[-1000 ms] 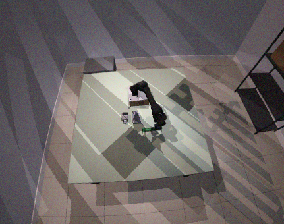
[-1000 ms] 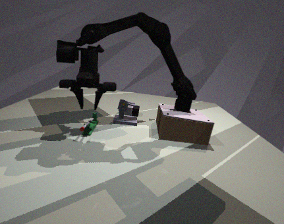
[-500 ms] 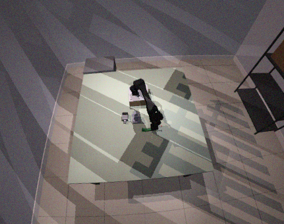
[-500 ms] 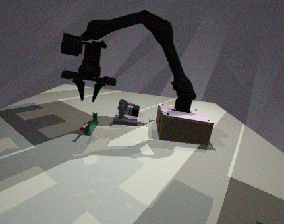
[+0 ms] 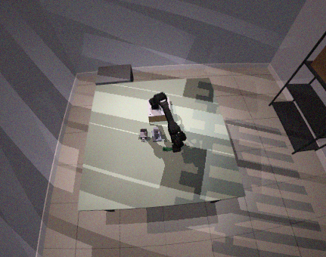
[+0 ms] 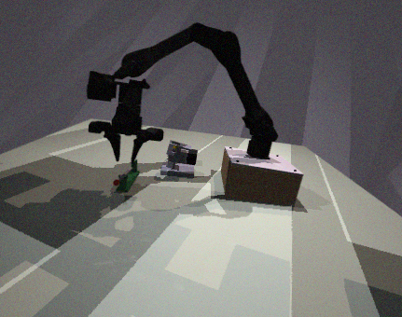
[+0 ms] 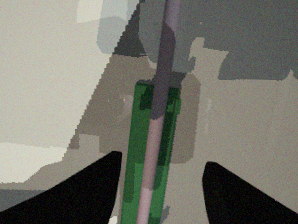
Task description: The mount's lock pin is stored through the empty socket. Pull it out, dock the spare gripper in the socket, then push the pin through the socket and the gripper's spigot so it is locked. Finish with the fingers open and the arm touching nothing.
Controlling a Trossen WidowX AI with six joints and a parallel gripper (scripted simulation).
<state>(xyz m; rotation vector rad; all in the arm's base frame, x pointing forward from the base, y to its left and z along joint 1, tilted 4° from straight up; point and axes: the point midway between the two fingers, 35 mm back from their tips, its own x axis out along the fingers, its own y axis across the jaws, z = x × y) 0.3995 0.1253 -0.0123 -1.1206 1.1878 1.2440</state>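
The green cradle lies 40 mm to the right of my gripper tip and 50 mm below it. The rest, counted from my gripper tip: socket (130 mm behind, 150 mm to the right, 20 mm below); then spare gripper (150 mm behind, 260 mm to the right, 50 mm below).
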